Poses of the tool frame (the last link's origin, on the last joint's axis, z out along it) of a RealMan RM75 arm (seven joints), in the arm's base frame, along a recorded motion.
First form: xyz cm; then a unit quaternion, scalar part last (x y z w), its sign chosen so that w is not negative.
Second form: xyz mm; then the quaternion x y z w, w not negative. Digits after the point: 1 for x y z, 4 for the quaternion.
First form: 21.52 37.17 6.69 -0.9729 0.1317 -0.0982 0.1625
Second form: 215.2 371.7 66.9 -0.9729 0.1317 -0.0982 0.1625
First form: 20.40 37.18 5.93 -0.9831 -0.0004 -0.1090 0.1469
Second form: 204.0 371.8 59.3 -0.9831 -0.0004 -0.1090 0.1469
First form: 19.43 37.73 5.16 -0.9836 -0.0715 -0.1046 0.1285
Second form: 194.3 377.3 51.6 -0.9836 -0.0715 -0.1046 0.1285
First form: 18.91 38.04 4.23 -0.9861 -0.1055 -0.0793 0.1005
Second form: 189.1 380.4 42.3 -0.9861 -0.1055 -0.0793 0.1005
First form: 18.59 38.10 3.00 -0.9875 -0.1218 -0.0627 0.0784
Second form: 185.9 381.0 30.0 -0.9875 -0.1218 -0.0627 0.0784
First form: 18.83 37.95 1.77 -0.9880 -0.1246 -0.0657 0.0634
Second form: 188.3 379.5 17.7 -0.9880 -0.1246 -0.0657 0.0634
